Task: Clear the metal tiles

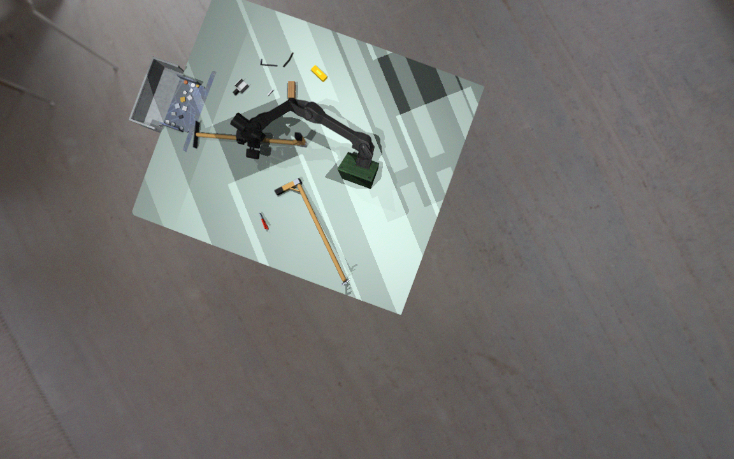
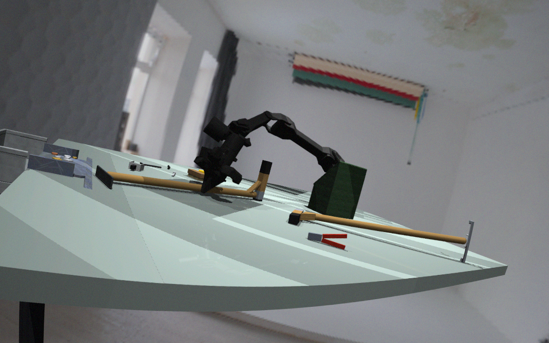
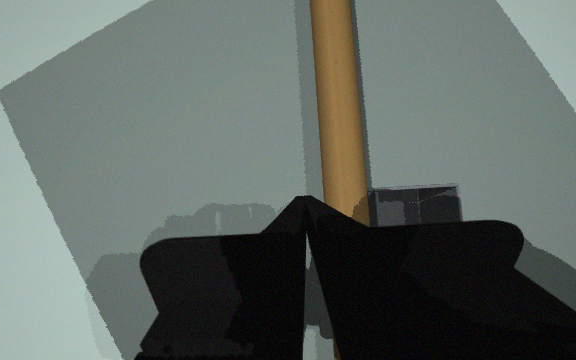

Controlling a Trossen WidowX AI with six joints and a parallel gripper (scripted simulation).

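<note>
The long scraper is 5 cm above my gripper tip, 2 cm to the right of it and 2 cm ahead of it. Round my gripper tip: wooden block (33 cm to the right, 11 cm behind); small grey box (5 cm to the right); red-handled tool (37 cm to the left, 16 cm behind).
</note>
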